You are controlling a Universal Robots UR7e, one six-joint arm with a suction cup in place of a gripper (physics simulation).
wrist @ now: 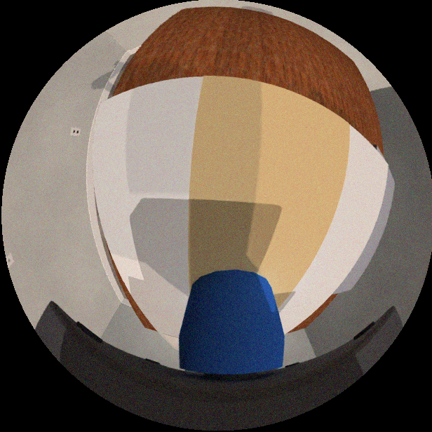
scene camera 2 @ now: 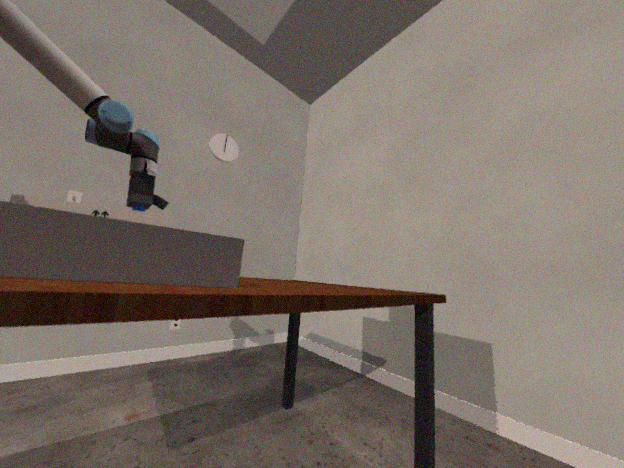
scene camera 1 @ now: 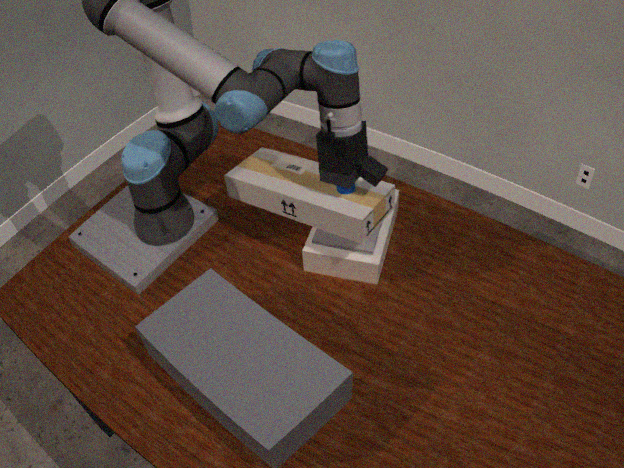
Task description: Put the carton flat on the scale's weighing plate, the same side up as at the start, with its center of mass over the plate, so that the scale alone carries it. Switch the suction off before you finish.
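Frame: origin at the arm's base, x ahead, y left, z up, level; centimetres.
Seen in the pictures: end effector, tool point: (scene camera 1: 346, 194); arm's base, origin of the base link: (scene camera 1: 164, 222).
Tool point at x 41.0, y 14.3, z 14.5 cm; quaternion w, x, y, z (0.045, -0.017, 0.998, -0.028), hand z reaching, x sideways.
Note:
Pixels of each thing's top centre, then the offset from my tool point to it. Level surfaces: height alone.
- white carton, middle of its top: (scene camera 1: 306, 172) (scene camera 2: 104, 205) dx -8.9, dy -0.3, dz +2.2 cm
- scale, middle of its top: (scene camera 1: 354, 212) dx -1.4, dy +5.8, dz -10.0 cm
- grey weighing plate, middle of its top: (scene camera 1: 349, 225) dx -0.3, dy +1.9, dz -10.0 cm
- large grey block, middle of its top: (scene camera 1: 234, 350) (scene camera 2: 143, 230) dx -1.0, dy -36.9, dz -7.9 cm
- wooden table, its level: dz -17.8 cm
The white carton (scene camera 1: 262, 193) (scene camera 2: 120, 214) (wrist: 225, 150) with tan tape lies roughly level, its two up-arrows pointing up. Its right end overlaps the scale (scene camera 1: 342, 265) in scene camera 1, and its long left part sticks out past the scale over the table. The carton's near lower corner appears at or very close to the grey weighing plate (scene camera 1: 332, 240); contact cannot be told for certain. My suction gripper (scene camera 1: 345, 189) (scene camera 2: 138, 207) (wrist: 232, 320) has its blue cup on the carton's top face, nearer the right end, and holds it. The carton hides much of the plate.
A large grey block (scene camera 1: 241, 352) (scene camera 2: 115, 251) lies on the wooden table (scene camera 1: 478, 327) (scene camera 2: 312, 288), in front of the arm and scale. The arm's grey base plate (scene camera 1: 105, 236) is at the left. Walls stand behind the table.

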